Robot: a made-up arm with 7 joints.
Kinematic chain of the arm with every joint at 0, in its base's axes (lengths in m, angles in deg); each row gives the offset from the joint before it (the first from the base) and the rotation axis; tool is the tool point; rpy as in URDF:
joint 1: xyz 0 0 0.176 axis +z
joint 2: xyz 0 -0.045 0.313 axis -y
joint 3: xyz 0 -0.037 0.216 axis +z
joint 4: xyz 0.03 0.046 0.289 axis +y
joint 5: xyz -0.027 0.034 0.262 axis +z
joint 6: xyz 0 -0.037 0.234 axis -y
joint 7: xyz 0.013 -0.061 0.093 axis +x
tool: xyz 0 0 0 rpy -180 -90 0
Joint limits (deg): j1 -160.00..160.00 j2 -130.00..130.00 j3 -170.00..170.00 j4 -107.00..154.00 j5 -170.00..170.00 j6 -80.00..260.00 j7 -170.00..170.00
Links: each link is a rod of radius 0.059 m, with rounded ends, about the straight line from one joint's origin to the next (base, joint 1, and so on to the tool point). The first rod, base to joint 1, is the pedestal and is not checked.
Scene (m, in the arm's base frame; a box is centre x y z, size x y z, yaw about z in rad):
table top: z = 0
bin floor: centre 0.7 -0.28 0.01 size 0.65 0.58 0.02 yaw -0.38
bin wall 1: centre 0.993 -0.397 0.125 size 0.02 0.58 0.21 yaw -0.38
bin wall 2: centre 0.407 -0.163 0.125 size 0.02 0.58 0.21 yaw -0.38
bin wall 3: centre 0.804 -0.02 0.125 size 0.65 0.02 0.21 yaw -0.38
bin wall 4: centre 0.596 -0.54 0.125 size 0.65 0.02 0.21 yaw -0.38
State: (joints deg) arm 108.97 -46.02 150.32 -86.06 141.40 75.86 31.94
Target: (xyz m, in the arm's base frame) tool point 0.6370 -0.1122 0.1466
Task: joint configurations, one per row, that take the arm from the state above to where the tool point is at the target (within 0.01 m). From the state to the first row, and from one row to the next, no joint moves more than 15 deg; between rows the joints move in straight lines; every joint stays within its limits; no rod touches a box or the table.
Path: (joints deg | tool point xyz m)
1: 113.22 -36.47 151.96 -71.99 142.41 77.54 31.94 | 0.0628 0.8203 0.9026
2: 117.48 -26.92 153.60 -57.92 143.41 79.22 31.94 | 0.0033 0.7245 1.1409
3: 121.73 -17.38 155.24 -43.85 144.42 80.89 31.94 | -0.0002 0.5477 1.3427
4: 125.98 -7.83 156.88 -29.78 145.42 82.57 31.94 | 0.0617 0.3187 1.4764
5: 130.23 1.72 158.52 -15.70 146.43 84.25 31.94 | 0.1844 0.0754 1.5195
6: 134.49 11.27 160.16 -1.63 147.43 85.93 31.94 | 0.3489 -0.1436 1.4633
7: 138.74 20.82 161.80 12.44 148.44 87.61 31.94 | 0.5256 -0.3066 1.3142
8: 142.99 30.36 163.44 26.51 149.44 89.29 31.94 | 0.6805 -0.3944 1.0928
9: 147.24 39.91 165.08 40.58 150.45 90.96 31.94 | 0.7829 -0.4033 0.8297
10: 151.50 49.46 166.72 54.65 151.45 92.64 31.94 | 0.8116 -0.3438 0.5615
11: 155.75 59.01 168.36 68.72 152.46 94.32 31.94 | 0.7598 -0.2379 0.3240
12: 160.00 68.56 170.00 82.79 153.46 96.00 31.94 | 0.6370 -0.1122 0.1466

